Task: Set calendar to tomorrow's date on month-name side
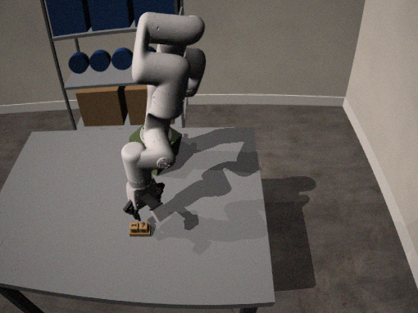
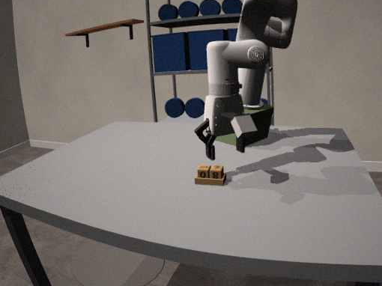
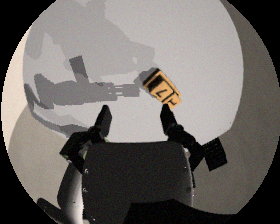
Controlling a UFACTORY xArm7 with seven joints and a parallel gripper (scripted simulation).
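My gripper is now 40 mm short of the cube, 50 mm to the left of it and 40 mm above it. Also, from my hand: wooden calendar tray 40 mm ahead, 40 mm to the right, 60 mm below.
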